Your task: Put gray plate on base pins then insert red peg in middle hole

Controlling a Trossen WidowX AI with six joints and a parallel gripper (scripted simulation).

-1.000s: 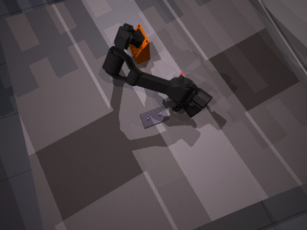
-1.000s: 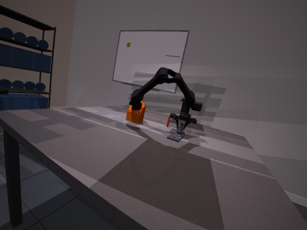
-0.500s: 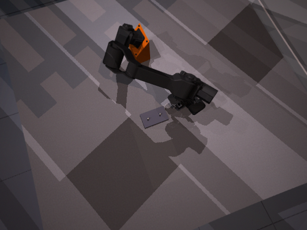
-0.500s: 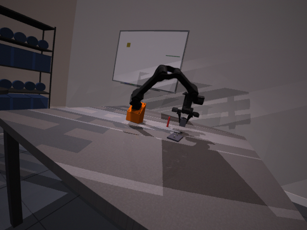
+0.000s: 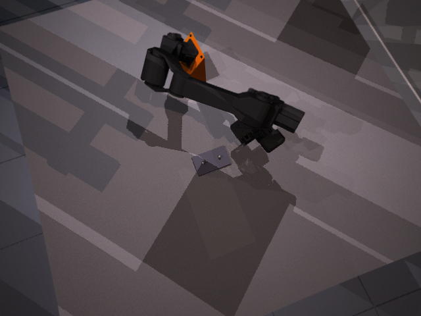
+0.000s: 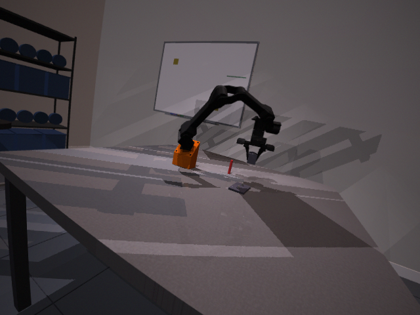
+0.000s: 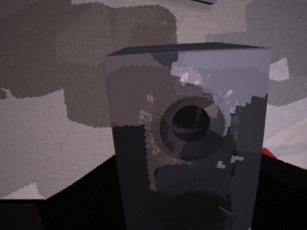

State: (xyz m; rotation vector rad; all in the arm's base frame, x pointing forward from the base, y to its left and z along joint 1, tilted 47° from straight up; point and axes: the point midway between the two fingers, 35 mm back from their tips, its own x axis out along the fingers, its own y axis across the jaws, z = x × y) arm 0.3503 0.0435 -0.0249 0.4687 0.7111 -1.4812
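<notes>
My gripper tip is now 150 mm to the left of the dark flat base and 100 mm above it. The rest, counted from my gripper tip: red peg: 110 mm behind, 70 mm below, 50 mm to the left; gray plate: 30 mm above.
</notes>
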